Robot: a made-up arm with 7 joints. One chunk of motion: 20 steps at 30 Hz.
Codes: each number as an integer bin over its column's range. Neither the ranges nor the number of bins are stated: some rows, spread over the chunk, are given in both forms.
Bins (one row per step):
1: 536 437 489 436 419 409
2: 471 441 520 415 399 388
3: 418 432 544 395 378 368
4: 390 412 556 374 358 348
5: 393 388 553 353 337 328
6: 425 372 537 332 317 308
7: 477 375 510 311 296 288
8: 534 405 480 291 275 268
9: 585 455 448 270 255 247
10: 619 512 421 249 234 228
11: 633 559 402 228 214 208
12: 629 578 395 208 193 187
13: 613 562 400 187 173 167
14: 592 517 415 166 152 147
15: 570 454 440 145 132 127
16: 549 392 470 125 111 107
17: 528 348 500 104 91 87
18: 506 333 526 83 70 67
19: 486 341 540 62 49 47
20: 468 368 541 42 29 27
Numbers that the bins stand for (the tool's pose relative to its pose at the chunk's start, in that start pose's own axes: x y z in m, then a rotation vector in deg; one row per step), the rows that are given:
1: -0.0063 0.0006 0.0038 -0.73 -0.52 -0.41
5: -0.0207 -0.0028 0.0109 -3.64 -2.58 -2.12
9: -0.0014 0.0019 -0.0007 -6.55 -4.63 -3.82
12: 0.0030 0.0105 -0.0065 -8.72 -6.18 -5.08
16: -0.0050 -0.0025 0.0018 -11.64 -8.24 -6.77
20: -0.0132 -0.0042 0.0096 -14.55 -10.29 -8.45
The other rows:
2: -0.0129 0.0009 0.0073 -1.46 -1.02 -0.85
3: -0.0182 0.0003 0.0099 -2.17 -1.55 -1.27
4: -0.0210 -0.0011 0.0112 -2.90 -2.05 -1.69
6: -0.0175 -0.0039 0.0091 -4.38 -3.08 -2.54
7: -0.0123 -0.0037 0.0062 -5.11 -3.60 -2.96
8: -0.0065 -0.0016 0.0029 -5.81 -4.13 -3.38
10: 0.0020 0.0059 -0.0036 -7.29 -5.16 -4.22
11: 0.0034 0.0092 -0.0057 -8.02 -5.66 -4.64
13: 0.0014 0.0094 -0.0060 -9.46 -6.69 -5.50
14: -0.0007 0.0062 -0.0043 -10.20 -7.21 -5.93
15: -0.0029 0.0018 -0.0016 -10.93 -7.71 -6.35
17: -0.0071 -0.0056 0.0051 -12.37 -8.74 -7.19
18: -0.0093 -0.0067 0.0079 -13.11 -9.27 -7.61
19: -0.0114 -0.0061 0.0095 -13.85 -9.79 -8.03

